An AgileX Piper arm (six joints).
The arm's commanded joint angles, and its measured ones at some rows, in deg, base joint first. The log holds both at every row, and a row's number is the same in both.
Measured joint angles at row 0: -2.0 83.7 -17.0 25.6 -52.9 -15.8
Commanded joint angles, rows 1 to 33: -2.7 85.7 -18.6 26.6 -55.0 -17.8; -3.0 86.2 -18.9 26.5 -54.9 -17.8; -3.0 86.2 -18.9 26.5 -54.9 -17.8; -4.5 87.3 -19.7 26.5 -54.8 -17.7; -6.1 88.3 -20.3 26.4 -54.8 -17.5; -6.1 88.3 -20.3 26.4 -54.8 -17.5; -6.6 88.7 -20.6 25.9 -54.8 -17.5; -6.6 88.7 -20.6 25.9 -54.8 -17.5; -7.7 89.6 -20.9 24.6 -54.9 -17.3; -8.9 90.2 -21.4 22.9 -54.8 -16.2; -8.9 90.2 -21.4 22.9 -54.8 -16.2; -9.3 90.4 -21.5 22.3 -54.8 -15.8; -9.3 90.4 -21.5 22.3 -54.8 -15.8; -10.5 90.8 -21.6 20.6 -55.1 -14.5; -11.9 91.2 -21.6 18.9 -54.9 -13.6; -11.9 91.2 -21.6 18.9 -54.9 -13.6; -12.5 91.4 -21.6 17.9 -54.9 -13.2; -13.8 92.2 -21.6 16.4 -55.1 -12.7; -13.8 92.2 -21.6 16.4 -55.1 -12.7; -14.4 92.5 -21.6 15.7 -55.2 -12.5; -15.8 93.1 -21.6 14.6 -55.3 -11.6; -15.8 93.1 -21.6 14.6 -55.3 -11.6; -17.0 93.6 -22.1 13.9 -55.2 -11.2; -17.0 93.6 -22.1 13.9 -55.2 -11.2; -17.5 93.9 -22.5 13.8 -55.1 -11.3; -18.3 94.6 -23.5 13.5 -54.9 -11.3; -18.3 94.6 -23.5 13.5 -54.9 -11.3; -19.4 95.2 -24.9 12.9 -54.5 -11.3; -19.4 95.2 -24.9 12.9 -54.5 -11.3; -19.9 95.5 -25.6 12.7 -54.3 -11.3; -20.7 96.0 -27.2 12.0 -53.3 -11.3; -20.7 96.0 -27.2 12.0 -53.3 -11.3; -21.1 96.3 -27.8 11.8 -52.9 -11.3
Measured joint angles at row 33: -19.8 95.9 -25.7 13.2 -53.4 -11.6
